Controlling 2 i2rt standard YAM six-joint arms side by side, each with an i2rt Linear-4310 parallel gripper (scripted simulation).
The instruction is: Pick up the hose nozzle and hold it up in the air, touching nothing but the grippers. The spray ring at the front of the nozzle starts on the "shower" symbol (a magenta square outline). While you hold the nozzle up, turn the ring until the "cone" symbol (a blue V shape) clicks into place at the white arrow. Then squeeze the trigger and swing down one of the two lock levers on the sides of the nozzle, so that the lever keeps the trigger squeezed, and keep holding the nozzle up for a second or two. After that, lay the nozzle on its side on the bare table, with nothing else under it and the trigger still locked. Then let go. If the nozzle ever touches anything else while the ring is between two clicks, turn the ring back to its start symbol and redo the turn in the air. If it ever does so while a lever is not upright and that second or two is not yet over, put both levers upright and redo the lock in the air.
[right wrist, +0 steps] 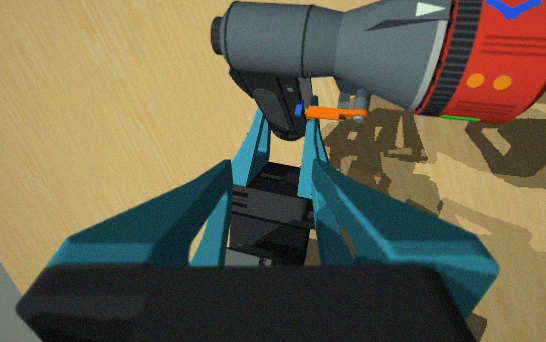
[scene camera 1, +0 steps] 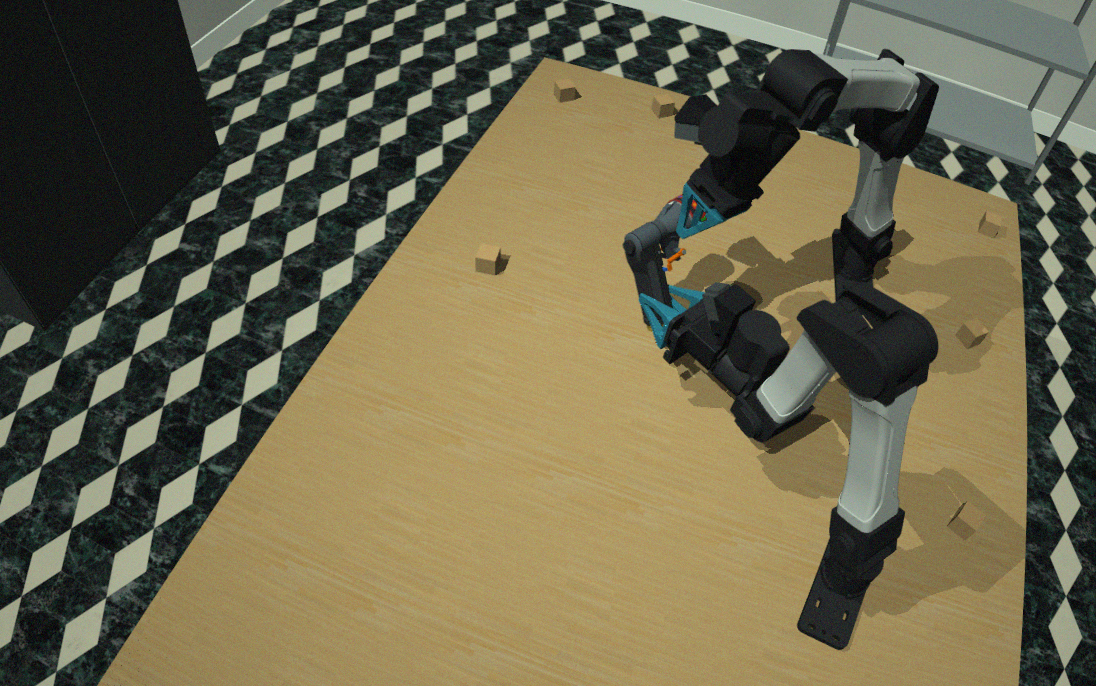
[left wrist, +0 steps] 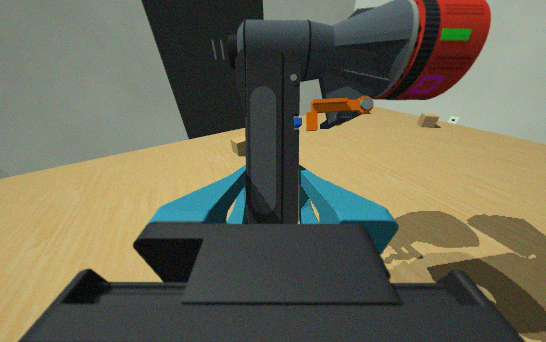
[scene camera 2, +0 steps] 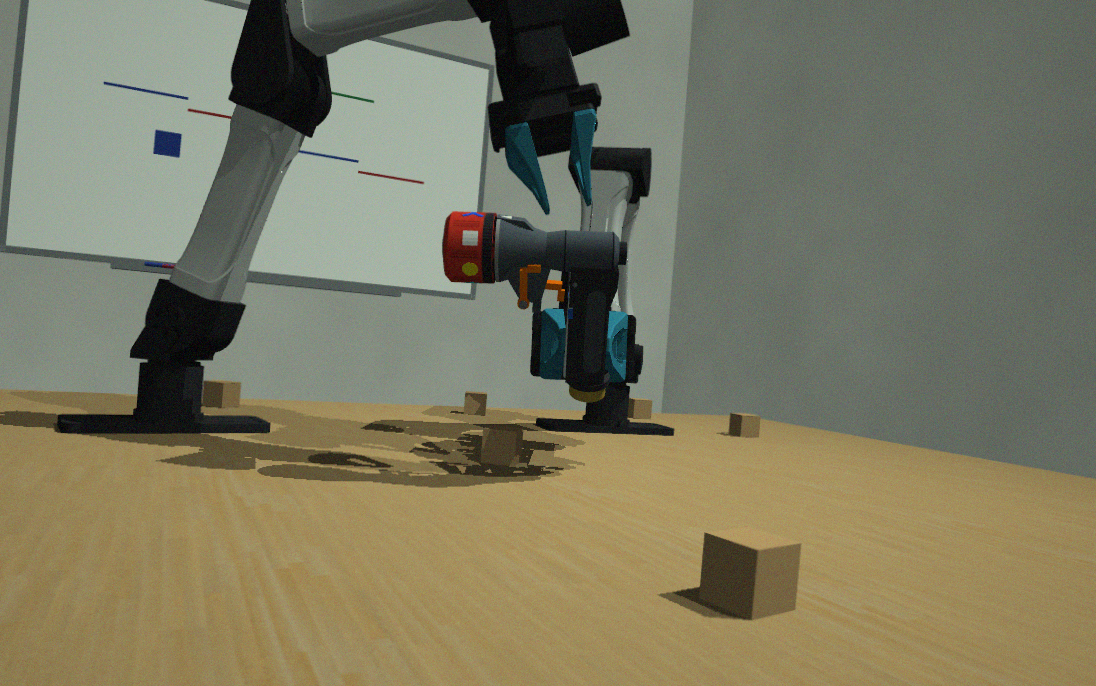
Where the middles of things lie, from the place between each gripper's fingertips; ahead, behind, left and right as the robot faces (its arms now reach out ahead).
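There is the red spray ring (right wrist: 483, 74), and counted from my right hand it sits 90 mm to the right, 10 mm ahead and 60 mm below.
As for my left hand (scene camera 2: 585, 344), the red spray ring is 11 cm to the right of it and 2 cm behind it. The ring is also 7 cm above that left hand.
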